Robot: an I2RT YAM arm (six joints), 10 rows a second.
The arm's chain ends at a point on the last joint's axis. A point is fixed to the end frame.
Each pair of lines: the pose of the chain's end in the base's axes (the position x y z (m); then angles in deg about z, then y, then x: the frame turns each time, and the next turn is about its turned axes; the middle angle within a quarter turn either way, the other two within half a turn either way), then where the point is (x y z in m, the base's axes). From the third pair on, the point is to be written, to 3 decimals.
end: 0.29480 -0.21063 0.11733 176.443 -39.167 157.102
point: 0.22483 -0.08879 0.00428
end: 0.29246 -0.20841 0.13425 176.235 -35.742 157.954
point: 0.22867 -0.08874 0.01537
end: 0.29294 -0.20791 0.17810 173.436 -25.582 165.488
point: 0.249 -0.106 0.036
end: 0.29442 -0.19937 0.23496 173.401 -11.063 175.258
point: 0.282 -0.129 0.070
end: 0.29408 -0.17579 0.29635 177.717 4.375 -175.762
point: 0.320 -0.135 0.123
